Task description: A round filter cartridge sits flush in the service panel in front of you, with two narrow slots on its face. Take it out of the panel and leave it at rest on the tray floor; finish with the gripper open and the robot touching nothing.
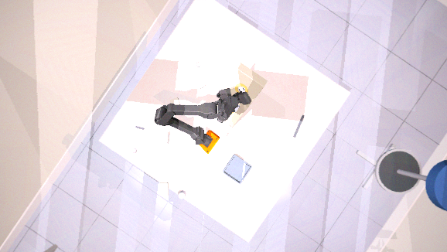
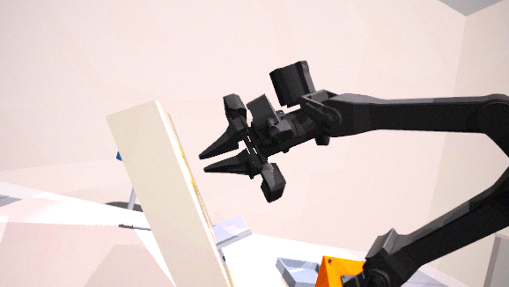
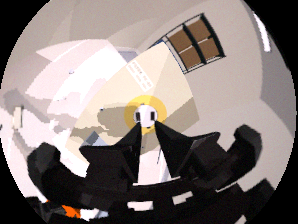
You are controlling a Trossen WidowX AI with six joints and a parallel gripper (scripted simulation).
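The round filter cartridge is 30 mm ahead of my gripper tip and 20 mm below it. The rest, counted from my gripper tip: grey tray (410 mm behind, 280 mm below, 270 mm to the right).
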